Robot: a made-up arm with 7 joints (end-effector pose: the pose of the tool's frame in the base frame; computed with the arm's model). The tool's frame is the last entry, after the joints.
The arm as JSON. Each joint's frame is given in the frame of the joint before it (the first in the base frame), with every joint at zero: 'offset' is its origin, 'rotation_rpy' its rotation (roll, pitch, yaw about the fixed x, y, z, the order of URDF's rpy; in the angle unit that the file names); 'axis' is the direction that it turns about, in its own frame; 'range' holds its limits. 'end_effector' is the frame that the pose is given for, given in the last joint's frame.
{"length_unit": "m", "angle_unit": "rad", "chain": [
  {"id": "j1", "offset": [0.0, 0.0, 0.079], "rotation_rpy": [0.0, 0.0, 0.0], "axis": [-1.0, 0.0, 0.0], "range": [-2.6, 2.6]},
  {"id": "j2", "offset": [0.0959, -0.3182, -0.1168], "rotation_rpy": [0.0, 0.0, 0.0], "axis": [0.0, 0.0, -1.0], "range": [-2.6, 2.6]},
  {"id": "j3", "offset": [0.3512, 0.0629, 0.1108], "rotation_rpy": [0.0, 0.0, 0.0], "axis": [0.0, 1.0, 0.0], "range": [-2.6, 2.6]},
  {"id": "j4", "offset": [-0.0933, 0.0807, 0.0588], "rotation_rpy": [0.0, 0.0, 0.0], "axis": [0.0, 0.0, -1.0], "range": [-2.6, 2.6]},
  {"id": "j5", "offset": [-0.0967, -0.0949, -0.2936], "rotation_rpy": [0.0, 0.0, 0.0], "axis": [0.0, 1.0, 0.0], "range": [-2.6, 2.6]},
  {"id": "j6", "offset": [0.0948, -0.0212, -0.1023], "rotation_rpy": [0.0, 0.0, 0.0], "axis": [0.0, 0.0, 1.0], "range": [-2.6, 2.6]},
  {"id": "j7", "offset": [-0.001, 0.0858, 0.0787], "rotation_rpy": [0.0, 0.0, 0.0], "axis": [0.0, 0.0, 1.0], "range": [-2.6, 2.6]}
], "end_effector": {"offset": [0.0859, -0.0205, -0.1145], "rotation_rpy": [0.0, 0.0, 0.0]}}
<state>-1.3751 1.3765 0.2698 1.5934 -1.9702 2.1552 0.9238</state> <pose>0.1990 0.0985 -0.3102 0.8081 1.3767 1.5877</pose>
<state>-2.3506 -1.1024 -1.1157 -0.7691 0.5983 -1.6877 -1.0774</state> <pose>0.4245 -0.0235 0.4488 2.6583 1.2167 -1.1218</pose>
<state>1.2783 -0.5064 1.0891 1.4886 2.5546 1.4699 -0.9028</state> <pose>0.0045 0.1034 0.0336 0.8259 0.6348 -2.1589</pose>
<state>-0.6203 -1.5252 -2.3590 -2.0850 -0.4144 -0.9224 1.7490</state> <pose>-0.1766 0.2488 0.3367 1.6500 2.0764 -0.1169</pose>
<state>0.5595 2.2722 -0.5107 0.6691 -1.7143 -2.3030 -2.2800</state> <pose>-0.0195 -0.5338 0.2796 -2.2297 1.1340 -1.4746</pose>
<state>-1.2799 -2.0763 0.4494 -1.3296 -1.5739 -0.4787 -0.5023</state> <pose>-0.2096 0.0567 -0.0262 1.7954 0.0942 2.4388</pose>
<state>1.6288 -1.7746 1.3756 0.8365 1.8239 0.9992 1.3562</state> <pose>-0.2375 0.2096 0.3205 -0.0576 1.6984 -1.2203</pose>
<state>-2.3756 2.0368 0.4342 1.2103 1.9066 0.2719 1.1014</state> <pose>0.4136 0.5705 -0.1782 -0.9677 -0.6694 1.4757</pose>
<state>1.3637 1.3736 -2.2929 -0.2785 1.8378 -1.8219 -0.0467</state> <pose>0.1193 -0.2369 1.1708 -0.0656 2.3159 1.7158</pose>
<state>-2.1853 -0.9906 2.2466 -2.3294 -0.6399 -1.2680 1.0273</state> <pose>-0.0601 -0.2463 0.0529 -1.1429 -0.4096 -1.9315</pose>
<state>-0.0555 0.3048 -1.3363 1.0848 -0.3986 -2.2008 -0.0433</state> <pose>0.6738 -0.4789 -0.2896 -1.7614 0.4216 1.7782</pose>
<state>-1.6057 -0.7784 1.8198 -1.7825 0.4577 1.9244 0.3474</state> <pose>0.1171 -0.0577 -0.2463 -0.1900 0.3034 -0.5369</pose>
